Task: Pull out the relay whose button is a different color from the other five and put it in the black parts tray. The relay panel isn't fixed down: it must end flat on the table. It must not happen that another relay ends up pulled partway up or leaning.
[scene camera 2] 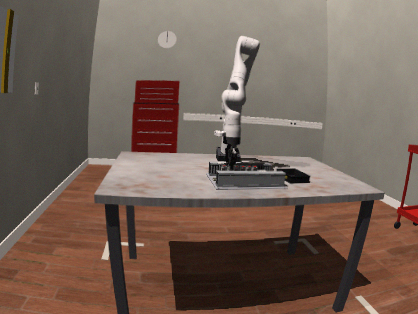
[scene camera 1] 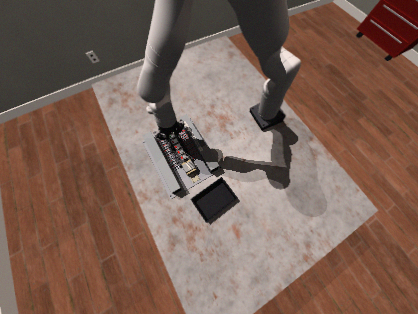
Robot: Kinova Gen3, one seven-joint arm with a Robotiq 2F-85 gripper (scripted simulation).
Scene:
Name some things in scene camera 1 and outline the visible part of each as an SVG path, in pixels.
A black parts tray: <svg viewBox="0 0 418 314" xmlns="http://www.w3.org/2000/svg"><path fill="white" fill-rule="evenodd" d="M223 179L216 180L191 198L191 201L206 223L236 200L235 194Z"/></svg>

